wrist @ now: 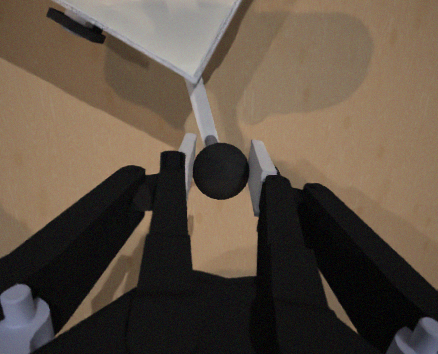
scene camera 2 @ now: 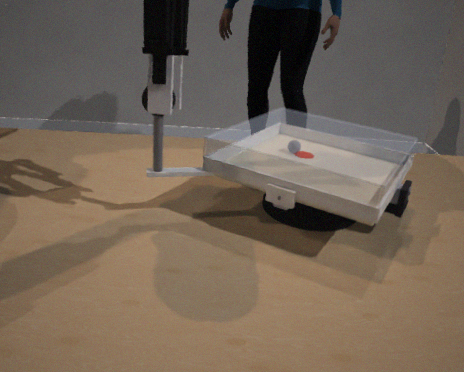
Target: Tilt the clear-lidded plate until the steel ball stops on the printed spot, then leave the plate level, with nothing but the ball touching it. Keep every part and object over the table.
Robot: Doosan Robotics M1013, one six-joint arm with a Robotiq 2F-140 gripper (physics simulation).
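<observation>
The clear-lidded plate (scene camera 2: 345, 192) (wrist: 165, 30) has a white floor and rim and looks tilted, its near right corner low in the scene view. The steel ball (scene camera 2: 294, 146) is on its floor just beside the red printed spot (scene camera 2: 304, 155), behind it and a little left, overlapping its edge in this view. A white bar (scene camera 2: 182, 172) (wrist: 201, 107) runs from the plate's left corner to a grey upright post (scene camera 2: 158, 142) topped by a black ball knob (scene camera 2: 144, 99) (wrist: 220, 172). My gripper (scene camera 2: 161, 97) (wrist: 222, 154) is shut on the knob. The ball and spot do not show in the wrist view.
A black round base (scene camera 2: 320, 218) is under the plate on the wooden table (scene camera 2: 200, 345) (wrist: 65, 105). A small white block (scene camera 2: 280, 196) is on the plate's near side and a black part (scene camera 2: 401, 199) at its right. A person (scene camera 2: 282, 55) stands behind the table.
</observation>
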